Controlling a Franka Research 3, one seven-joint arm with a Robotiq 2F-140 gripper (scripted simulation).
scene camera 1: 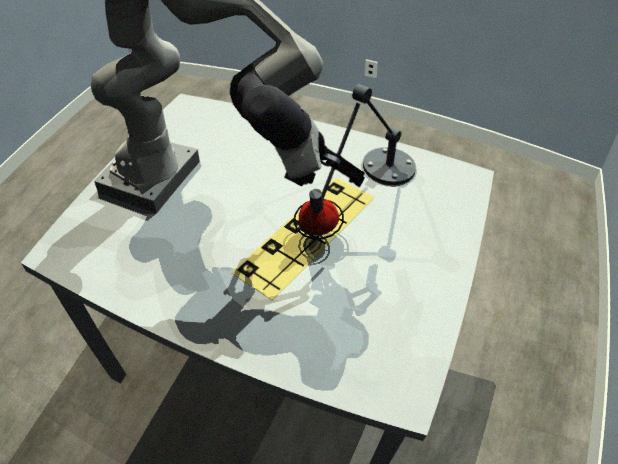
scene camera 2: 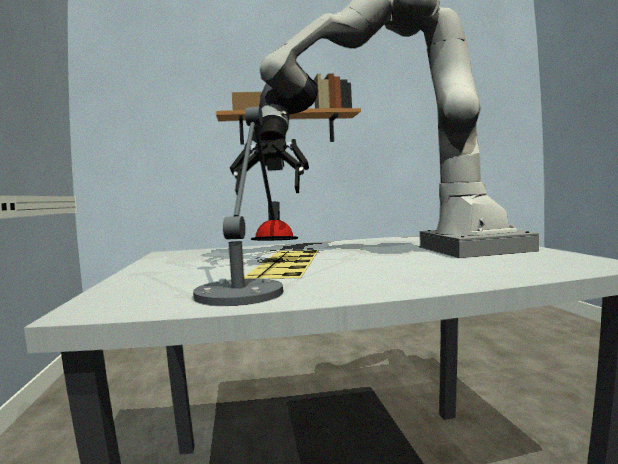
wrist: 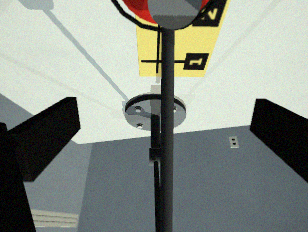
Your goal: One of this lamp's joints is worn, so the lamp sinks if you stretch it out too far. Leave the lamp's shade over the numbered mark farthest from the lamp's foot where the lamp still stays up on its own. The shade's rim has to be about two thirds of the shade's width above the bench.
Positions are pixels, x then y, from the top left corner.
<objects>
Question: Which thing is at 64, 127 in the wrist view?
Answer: My gripper.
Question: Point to a round grey foot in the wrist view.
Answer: At 144, 112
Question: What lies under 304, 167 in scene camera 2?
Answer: My gripper.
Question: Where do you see a round grey foot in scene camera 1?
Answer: At 391, 167
</objects>
